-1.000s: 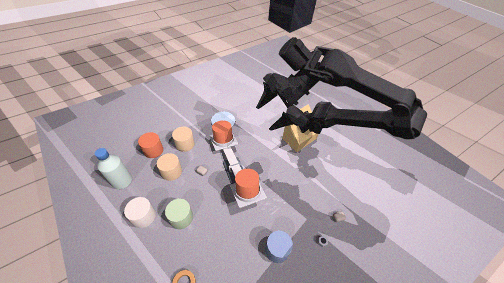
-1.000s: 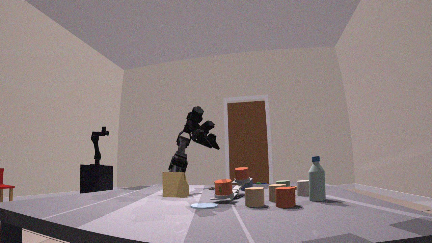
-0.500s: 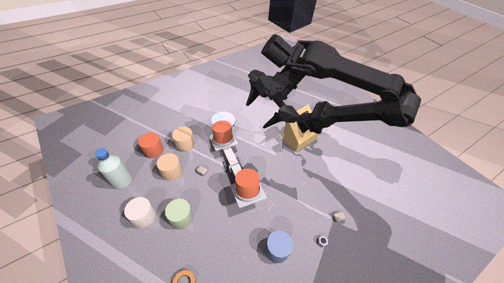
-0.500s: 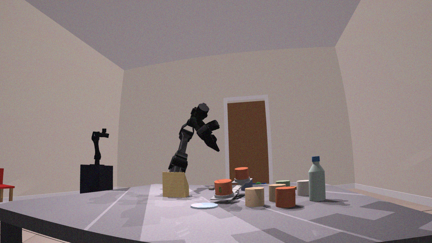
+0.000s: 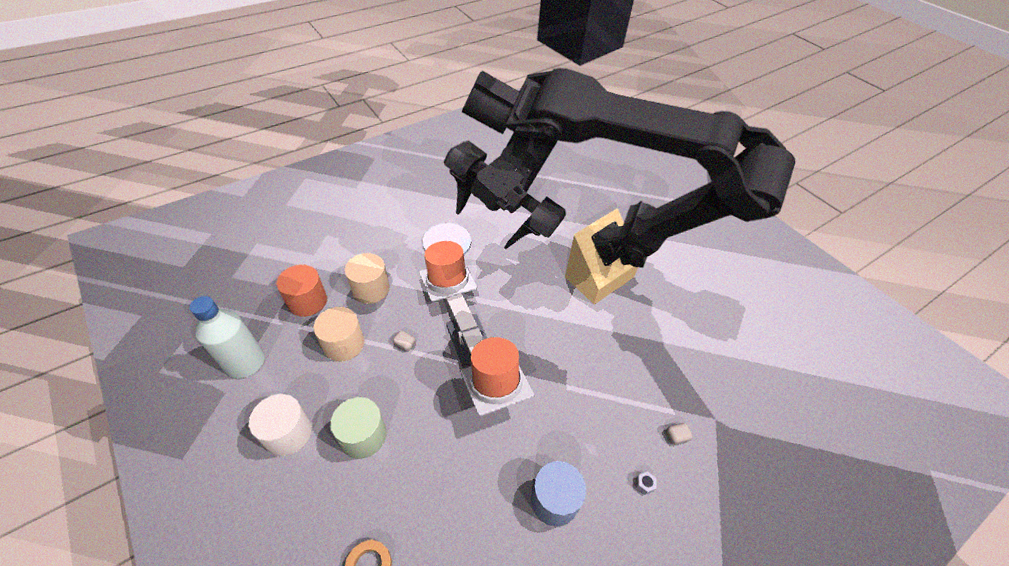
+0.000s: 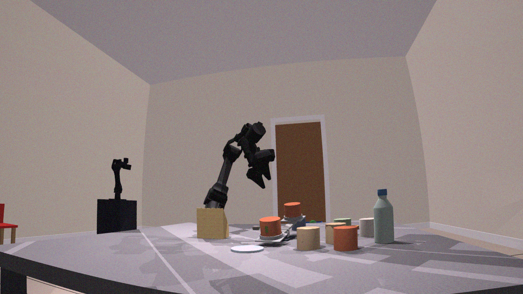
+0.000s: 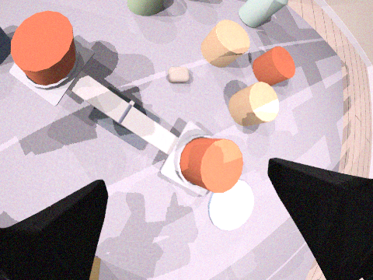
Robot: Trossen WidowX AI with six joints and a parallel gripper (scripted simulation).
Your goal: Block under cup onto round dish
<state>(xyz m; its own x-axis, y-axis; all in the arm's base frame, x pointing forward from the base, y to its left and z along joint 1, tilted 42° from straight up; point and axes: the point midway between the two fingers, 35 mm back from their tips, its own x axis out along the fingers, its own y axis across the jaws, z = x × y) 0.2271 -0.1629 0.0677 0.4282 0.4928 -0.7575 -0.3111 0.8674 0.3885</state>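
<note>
My gripper tip is 17 cm above the teal block, 8 cm to the left of it and 2 cm short of it. From my gripper tip the other things lie so: round pale blue dish (21 cm below, 18 cm to the right, 5 cm behind); then balance (18 cm below, 6 cm ahead, 4 cm to the left); then green cup (31 cm ahead, 18 cm below, 8 cm to the left).
</note>
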